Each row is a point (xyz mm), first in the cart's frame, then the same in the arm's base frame.
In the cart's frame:
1: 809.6 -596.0 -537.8
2: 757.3 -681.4 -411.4
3: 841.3 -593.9 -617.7
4: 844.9 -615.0 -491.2
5: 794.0 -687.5 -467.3
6: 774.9 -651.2 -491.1
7: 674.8 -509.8 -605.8
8: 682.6 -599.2 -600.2
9: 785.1 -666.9 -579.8
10: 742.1 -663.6 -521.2
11: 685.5 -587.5 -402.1
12: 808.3 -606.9 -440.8
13: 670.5 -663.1 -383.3
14: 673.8 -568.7 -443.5
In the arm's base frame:
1: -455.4 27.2 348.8
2: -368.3 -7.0 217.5
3: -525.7 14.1 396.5
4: -459.8 56.7 295.0
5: -430.6 -12.2 241.9
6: -419.2 -10.5 287.9
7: -369.0 -29.3 488.7
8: -399.5 -80.6 421.4
9: -484.4 -52.5 334.9
10: -416.7 -51.9 308.3
11: -280.1 13.9 294.0
12: -400.2 60.9 275.7
13: -281.5 -36.9 233.1
14: -290.2 1.2 338.1

